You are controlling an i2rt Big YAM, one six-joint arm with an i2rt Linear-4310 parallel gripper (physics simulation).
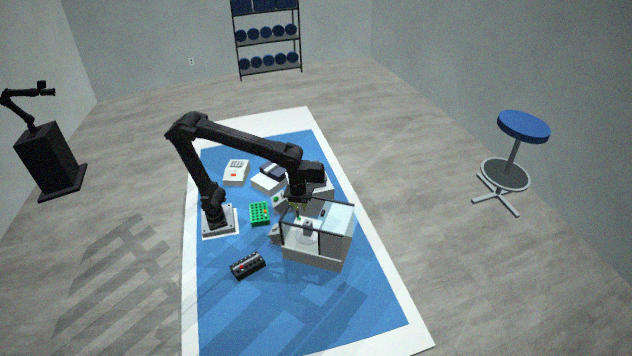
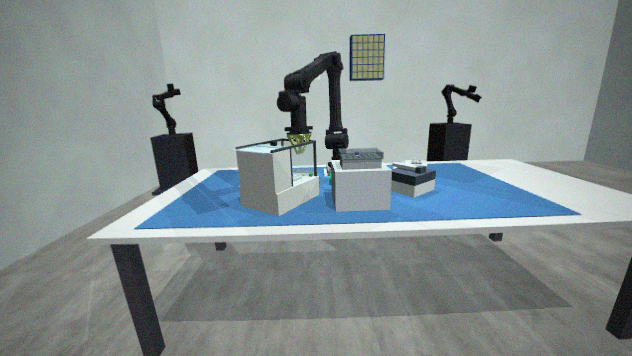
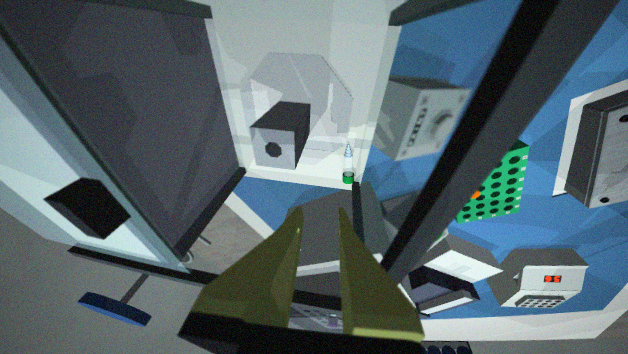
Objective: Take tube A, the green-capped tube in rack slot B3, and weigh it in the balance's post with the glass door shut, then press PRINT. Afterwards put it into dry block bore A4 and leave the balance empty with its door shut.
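Places are measured from the arm's base along level axes (x down, y ahead, z right), in centimetres.
Pixels of known places: gripper, fingertip midpoint: (image 1: 301,210) (image 2: 300,153) (image 3: 320,213); arm's base, origin of the base link: (image 1: 216,218).
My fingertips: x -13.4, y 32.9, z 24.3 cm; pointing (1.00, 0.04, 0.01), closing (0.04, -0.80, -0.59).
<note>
Ahead of a thing's pixels: the offset from my fingertips to its top centre. "spot": to the spot under its first point. Level surfaces: height alone.
The green-capped tube @[dx +7.7, dy -0.9, dz -2.3 cm] (image 3: 348,165) (image 1: 299,218) lies on the balance's floor by the chamber's side, outside the grey post (image 3: 282,157) (image 1: 307,227). The white balance (image 1: 312,257) (image 2: 260,180) has its glass panel with the black handle @[dx -5.7, dy +9.0, dz +13.5 cm] (image 3: 89,207) (image 1: 323,213) drawn to one side, leaving part of the top open. My gripper (image 3: 320,213) (image 1: 299,207) (image 2: 300,150) points down at this opening, partly open and empty, above the tube. The green rack @[dx +13.6, dy -13.2, dz -20.8 cm] (image 3: 500,195) (image 1: 259,214) holds an orange-capped tube. The PRINT button box (image 3: 425,120) (image 1: 275,233) stands beside the balance; its lettering is blurred.
Black frame bars @[spot: dx -4.2, dy -8.2, dz +4.0 cm] (image 3: 465,125) run close around my fingers. A white block with a grey bored top @[dx -2.4, dy +6.9, dz -19.8 cm] (image 2: 362,187) stands beside the balance. A white box with a red display @[dx +9.6, dy -16.1, dz -54.2 cm] (image 3: 552,279) (image 1: 236,172) and a black holder @[dx +11.8, dy -26.4, dz +5.8 cm] (image 1: 247,265) stand on the blue mat @[dx +16.6 cm] (image 1: 250,310).
</note>
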